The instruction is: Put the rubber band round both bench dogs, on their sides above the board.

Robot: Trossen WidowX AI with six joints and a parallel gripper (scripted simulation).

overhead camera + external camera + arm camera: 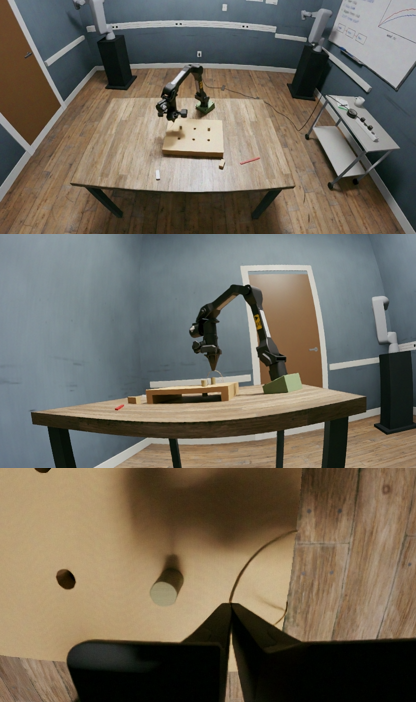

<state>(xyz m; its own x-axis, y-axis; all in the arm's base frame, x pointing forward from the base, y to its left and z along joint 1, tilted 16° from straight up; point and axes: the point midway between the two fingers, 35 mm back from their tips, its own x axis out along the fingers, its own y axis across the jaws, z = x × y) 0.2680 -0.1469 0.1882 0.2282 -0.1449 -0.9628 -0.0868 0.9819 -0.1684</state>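
Right now my hand is 14 cm to the right of the tan board, 11 cm above it and 3 cm short of it. The rest, counted from my hand: wooden block (34 cm to the left, 22 cm ahead, 13 cm below); white piece (35 cm ahead, 14 cm below, 3 cm to the right); red stick (52 cm to the left, 17 cm ahead, 14 cm below).
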